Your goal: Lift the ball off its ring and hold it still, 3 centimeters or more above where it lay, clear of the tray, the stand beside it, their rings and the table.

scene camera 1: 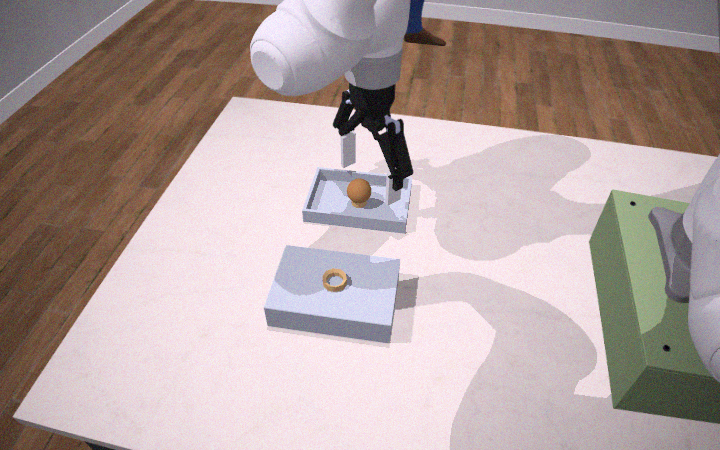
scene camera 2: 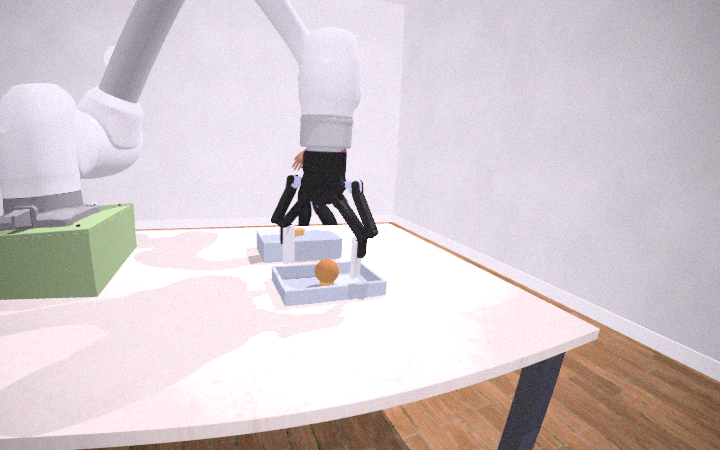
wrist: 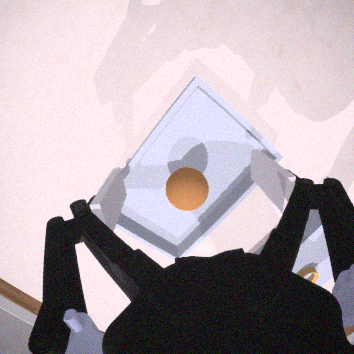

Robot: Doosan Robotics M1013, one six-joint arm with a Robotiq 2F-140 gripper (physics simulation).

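Note:
The orange ball sits on a small tan ring inside the shallow blue-grey tray. My gripper is wide open above the tray, with one pale finger pad on each side of the ball and a gap to both. Nothing is between the pads in contact. The blue-grey stand is a solid block beside the tray, with an empty tan ring on top. The ball hides most of its own ring.
The white table carries the tray and stand. The green base block of the arm stands at the right in scene camera 1. The tray's low walls surround the ball. A person's foot shows on the floor beyond the table.

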